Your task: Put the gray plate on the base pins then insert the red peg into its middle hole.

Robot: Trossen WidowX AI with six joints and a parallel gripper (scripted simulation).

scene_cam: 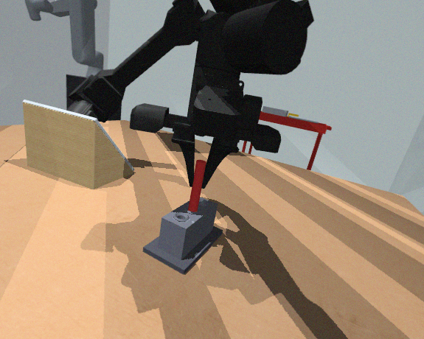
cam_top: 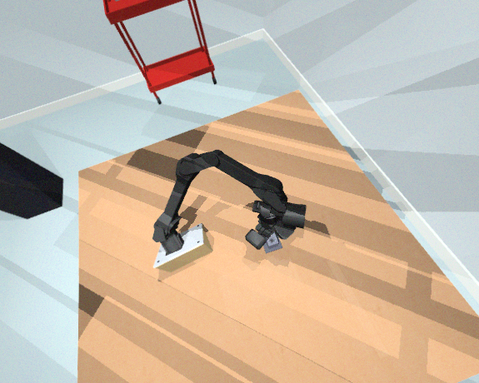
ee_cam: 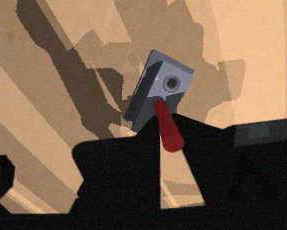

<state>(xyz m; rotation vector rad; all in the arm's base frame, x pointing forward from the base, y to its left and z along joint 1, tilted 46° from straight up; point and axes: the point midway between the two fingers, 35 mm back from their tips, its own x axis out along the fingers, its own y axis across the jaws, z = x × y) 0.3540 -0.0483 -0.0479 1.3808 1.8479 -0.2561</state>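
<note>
My gripper tip is right at the red peg. The rest, counted from my gripper tip: base 90 mm below; gray plate 50 mm below.
</note>
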